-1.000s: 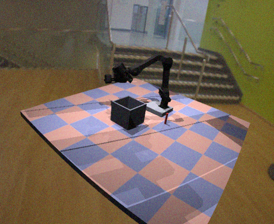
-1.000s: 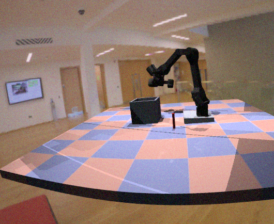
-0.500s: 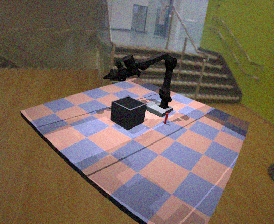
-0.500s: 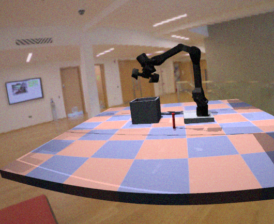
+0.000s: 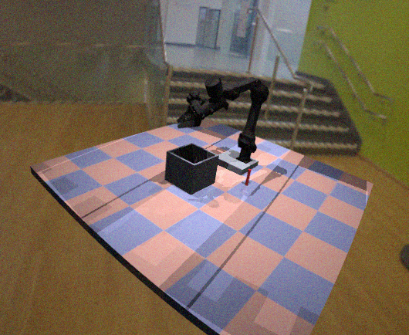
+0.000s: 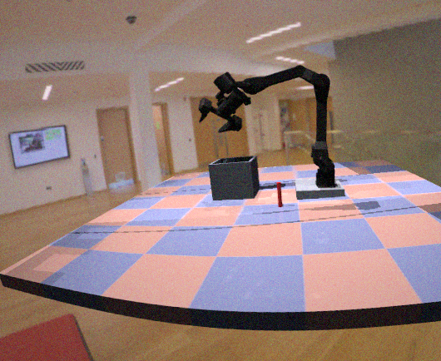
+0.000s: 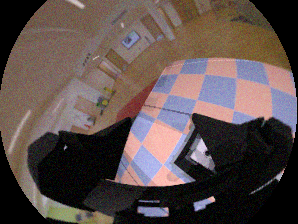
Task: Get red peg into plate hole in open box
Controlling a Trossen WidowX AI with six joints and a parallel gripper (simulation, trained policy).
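Right now the red peg is 28 cm behind my gripper tip, 20 cm to the left of it and 24 cm below it. Also, from my gripper tip: grey plate 9 cm behind, 2 cm to the left, 23 cm below.
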